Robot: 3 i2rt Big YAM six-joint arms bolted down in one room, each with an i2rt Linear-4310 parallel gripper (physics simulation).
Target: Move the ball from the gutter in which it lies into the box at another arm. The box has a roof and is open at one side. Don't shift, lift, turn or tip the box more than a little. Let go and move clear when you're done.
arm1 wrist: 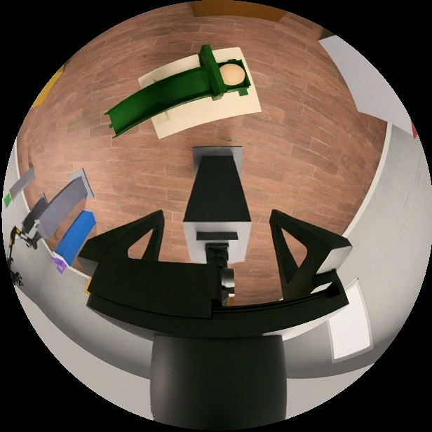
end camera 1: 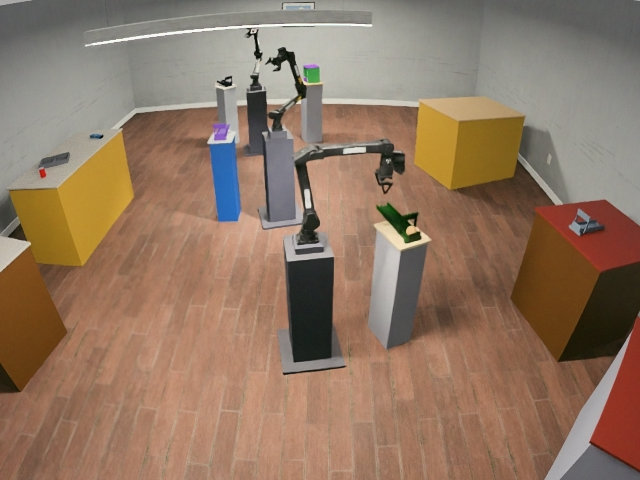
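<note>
The pale orange ball (arm1 wrist: 232,74) (end camera 1: 411,230) lies at the closed end of the dark green gutter (arm1 wrist: 165,95) (end camera 1: 393,218), beyond its upright crosspiece. The gutter slants on a cream-topped pedestal. My arm1 gripper (arm1 wrist: 217,212) is open and empty, with gutter and ball apart from it, towards the top of the wrist view. In the end camera, the nearest arm's gripper (end camera 1: 384,188) hangs above the gutter, pointing down. A green box with a purple roof (end camera 1: 311,73) stands on a far pedestal; its open side cannot be made out. The middle arm's gripper (end camera 1: 269,62) is left of the box.
The farthest arm's gripper (end camera 1: 251,33) is raised at the back. A purple object (arm1 wrist: 60,265) (end camera 1: 221,132) stands on a blue pedestal (arm1 wrist: 75,237) (end camera 1: 225,180) left of the middle arm. A small black object (end camera 1: 225,81) stands on a far left pedestal. A yellow block (end camera 1: 483,149) stands right.
</note>
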